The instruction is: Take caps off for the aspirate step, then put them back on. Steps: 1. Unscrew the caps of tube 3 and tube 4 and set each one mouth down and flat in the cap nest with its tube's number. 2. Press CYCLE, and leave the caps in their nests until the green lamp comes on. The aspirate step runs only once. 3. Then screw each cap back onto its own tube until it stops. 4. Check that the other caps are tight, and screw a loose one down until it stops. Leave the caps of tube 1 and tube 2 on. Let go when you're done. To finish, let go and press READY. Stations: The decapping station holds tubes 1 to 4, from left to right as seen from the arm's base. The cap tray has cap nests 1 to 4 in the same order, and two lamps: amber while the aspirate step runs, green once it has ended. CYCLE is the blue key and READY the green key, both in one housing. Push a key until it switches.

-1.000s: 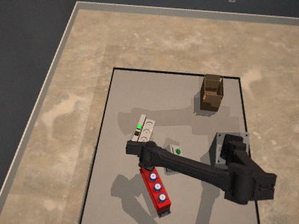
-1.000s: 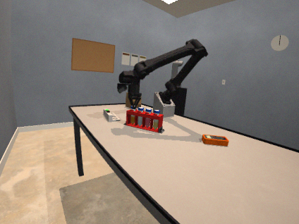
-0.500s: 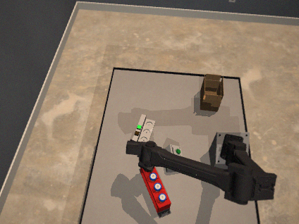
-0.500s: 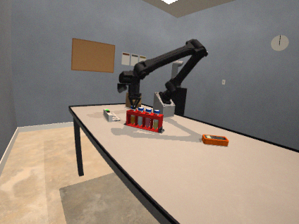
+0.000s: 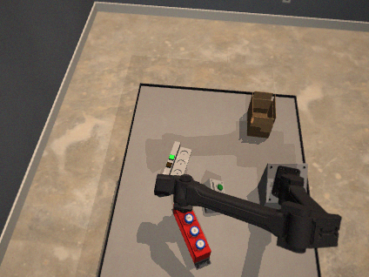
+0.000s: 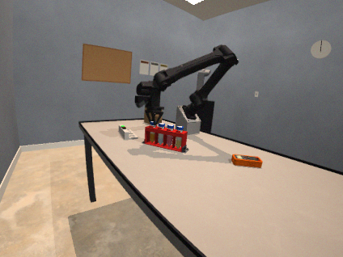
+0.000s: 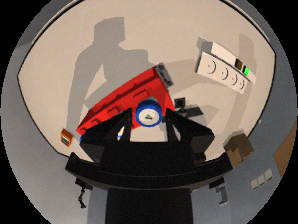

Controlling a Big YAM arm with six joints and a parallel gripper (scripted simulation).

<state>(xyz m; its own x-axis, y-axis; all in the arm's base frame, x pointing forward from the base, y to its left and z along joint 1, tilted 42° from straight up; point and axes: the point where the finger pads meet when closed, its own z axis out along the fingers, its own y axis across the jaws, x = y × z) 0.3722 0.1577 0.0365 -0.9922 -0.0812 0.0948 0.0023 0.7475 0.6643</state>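
The blue tube cap is right at my hand. Round my hand: green key: 130 mm behind, 130 mm to the right, 50 mm below; then key housing: 120 mm behind, 100 mm to the right, 70 mm below; then blue key: 140 mm behind, 80 mm to the right, 50 mm below.
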